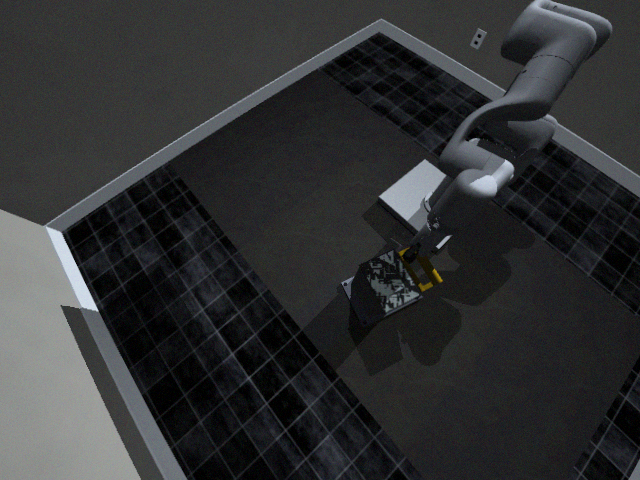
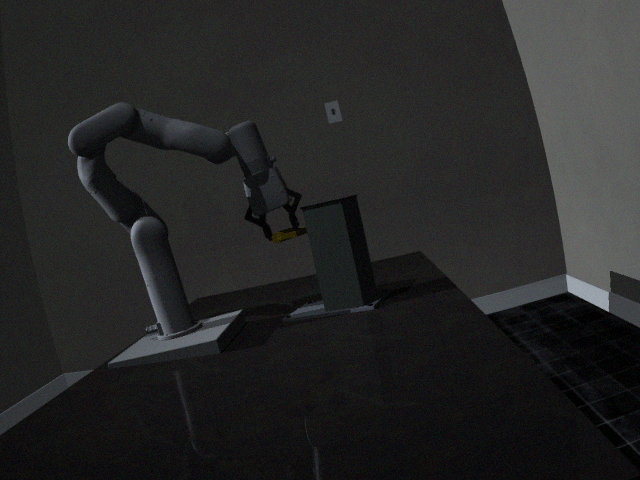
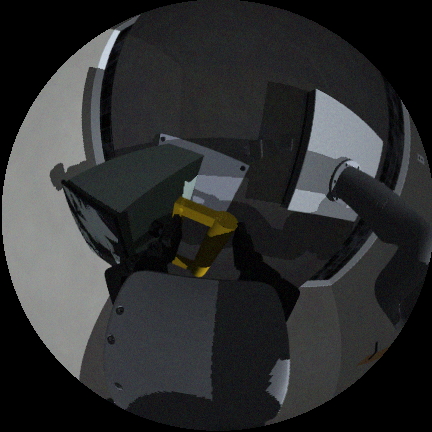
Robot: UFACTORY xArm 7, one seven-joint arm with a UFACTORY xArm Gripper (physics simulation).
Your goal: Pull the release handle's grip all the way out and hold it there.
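Note:
The yellow release handle (image 1: 437,277) (image 2: 283,236) (image 3: 212,244) is a U-shaped loop of two side arms and a round grip bar. It sticks out from the upper part of a dark grey-green box (image 1: 390,289) (image 2: 333,253) (image 3: 140,180), on the side toward the robot's base. My gripper (image 2: 282,233) (image 3: 207,228) is shut on the handle, its fingers well apart. One finger is at the outer grip bar, the other on the inner side close to the box. The dark fingers hide part of the handle and where it meets the box; how far it is out is hard to tell.
The box stands on a pale base plate (image 1: 345,284) (image 3: 227,181) with bolt holes. The robot's white base slab (image 1: 413,191) (image 2: 175,347) (image 3: 345,125) lies beside it on the dark table (image 2: 361,392). The box's top edge is close to my inner finger.

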